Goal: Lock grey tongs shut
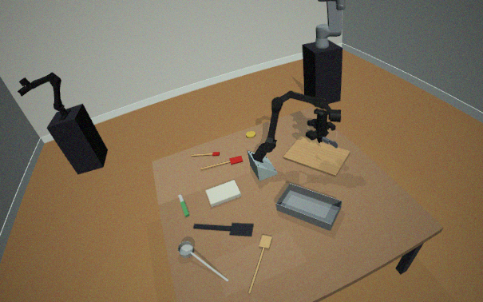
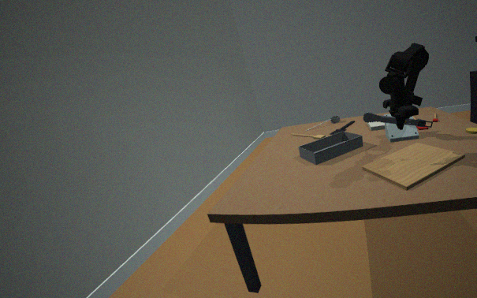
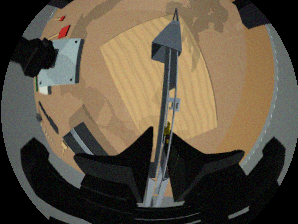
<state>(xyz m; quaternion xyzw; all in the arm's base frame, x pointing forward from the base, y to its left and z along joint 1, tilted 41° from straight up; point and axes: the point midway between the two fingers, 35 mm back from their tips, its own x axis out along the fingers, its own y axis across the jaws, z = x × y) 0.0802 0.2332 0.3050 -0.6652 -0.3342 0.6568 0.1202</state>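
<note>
The wooden board lies 50 mm behind my gripper tip and 140 mm below it. Also, from my gripper tip: black spatula: 290 mm ahead, 650 mm to the right, 140 mm below; then grey roasting tin: 320 mm ahead, 210 mm to the right, 120 mm below; then white block: 50 mm ahead, 620 mm to the right, 130 mm below.
</note>
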